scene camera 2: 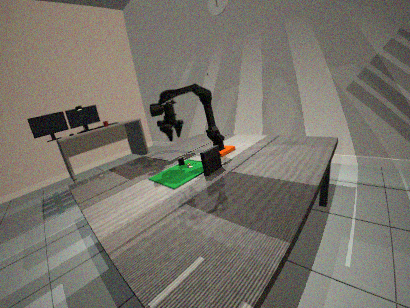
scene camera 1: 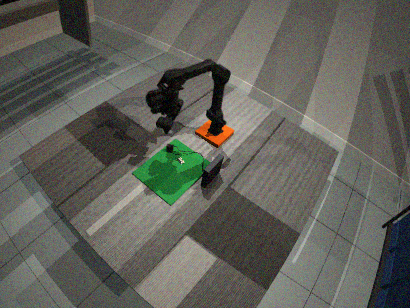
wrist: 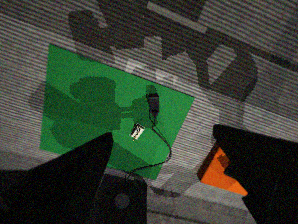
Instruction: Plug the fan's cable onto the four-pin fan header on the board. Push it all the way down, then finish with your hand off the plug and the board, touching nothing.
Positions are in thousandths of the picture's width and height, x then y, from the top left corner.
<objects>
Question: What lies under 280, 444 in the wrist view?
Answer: A green board.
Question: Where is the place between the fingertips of the gripper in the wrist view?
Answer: At 545, 596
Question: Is the gripper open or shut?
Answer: Open.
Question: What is the gripper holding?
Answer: Nothing.
</objects>
